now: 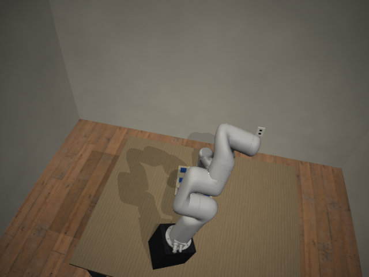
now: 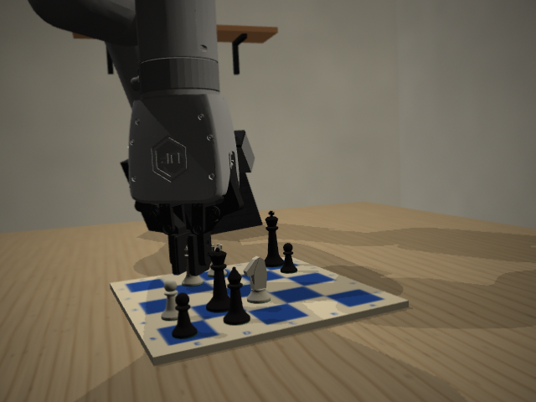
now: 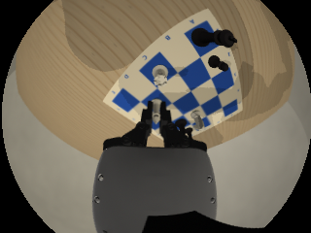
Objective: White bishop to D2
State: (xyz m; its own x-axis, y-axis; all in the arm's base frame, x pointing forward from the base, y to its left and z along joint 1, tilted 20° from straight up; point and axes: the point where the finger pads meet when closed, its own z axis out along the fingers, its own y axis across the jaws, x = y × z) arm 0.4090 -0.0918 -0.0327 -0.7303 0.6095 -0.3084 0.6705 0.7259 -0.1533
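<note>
The white bishop lies 1 cm below my hand. From my hand the other things lie so: board 4 cm ahead, 4 cm to the left, 4 cm below; then black queen 7 cm ahead, 1 cm to the left, 1 cm below; then white pawn 8 cm ahead, 4 cm to the right, 2 cm below.
</note>
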